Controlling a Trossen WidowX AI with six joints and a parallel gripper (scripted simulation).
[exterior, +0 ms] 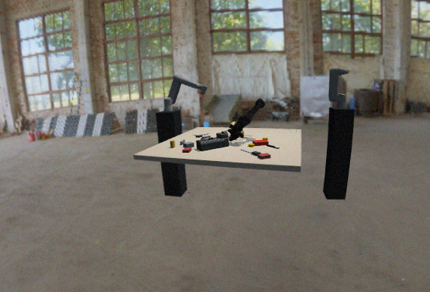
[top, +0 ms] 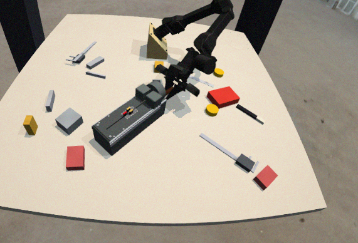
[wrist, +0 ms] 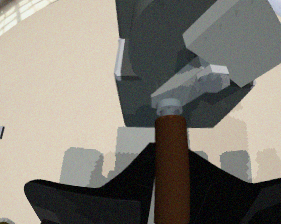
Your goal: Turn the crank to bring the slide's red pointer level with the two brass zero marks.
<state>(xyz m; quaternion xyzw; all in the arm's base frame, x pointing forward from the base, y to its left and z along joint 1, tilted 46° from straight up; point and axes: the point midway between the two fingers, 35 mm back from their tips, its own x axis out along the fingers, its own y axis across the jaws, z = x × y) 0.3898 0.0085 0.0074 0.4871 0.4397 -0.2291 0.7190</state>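
Now: gripper tip 4 cm below the crank. Round my gripper tip: brown handle 3 cm above, 1 cm to the left, 1 cm behind; then grey bar 19 cm to the left, 16 cm behind, 4 cm below; then red pointer 15 cm to the right, 11 cm ahead, 5 cm above.
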